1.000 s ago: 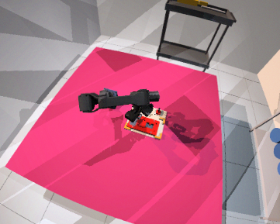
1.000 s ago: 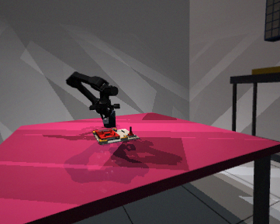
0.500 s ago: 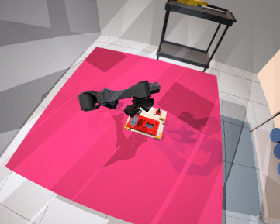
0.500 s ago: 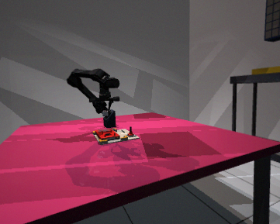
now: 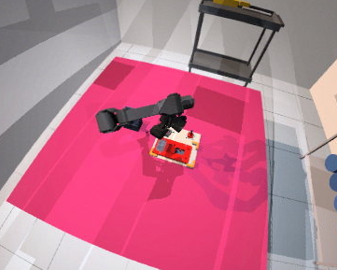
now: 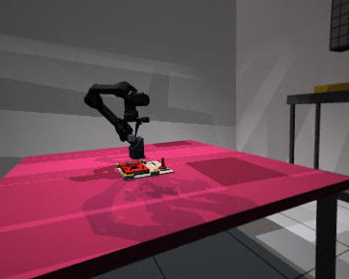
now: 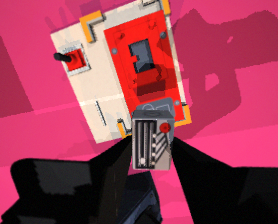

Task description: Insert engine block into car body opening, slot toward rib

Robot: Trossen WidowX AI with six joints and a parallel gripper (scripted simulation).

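My gripper tip is 150 mm above the cream base plate, 70 mm short of it and 20 mm to the right of it. Round my gripper tip: black peg 130 mm ahead, 120 mm below, 110 mm to the left; then grey engine block 10 mm below.
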